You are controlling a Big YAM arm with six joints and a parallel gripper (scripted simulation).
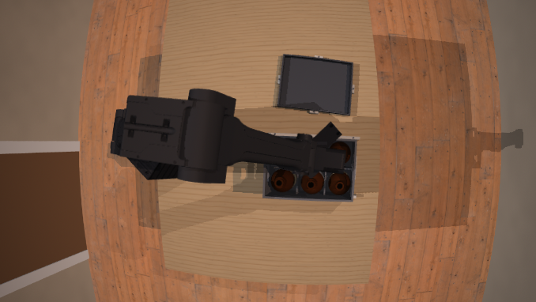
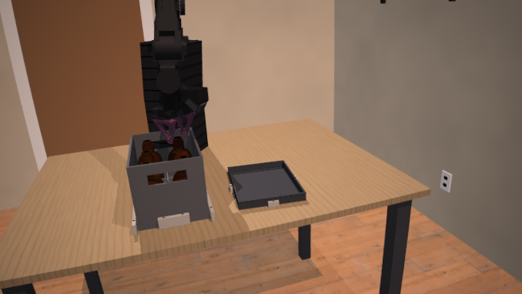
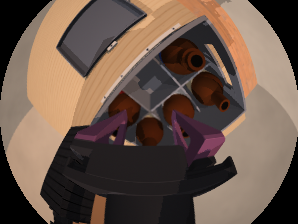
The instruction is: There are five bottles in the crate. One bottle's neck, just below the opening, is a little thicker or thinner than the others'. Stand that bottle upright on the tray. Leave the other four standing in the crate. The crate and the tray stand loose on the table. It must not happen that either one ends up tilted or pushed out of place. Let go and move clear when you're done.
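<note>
My gripper is now 1 cm short of the grey crate, 4 cm to the left of it and 11 cm above it. The rest, counted from my hand: dark tray: 2 cm behind, 24 cm to the left, 18 cm below.
</note>
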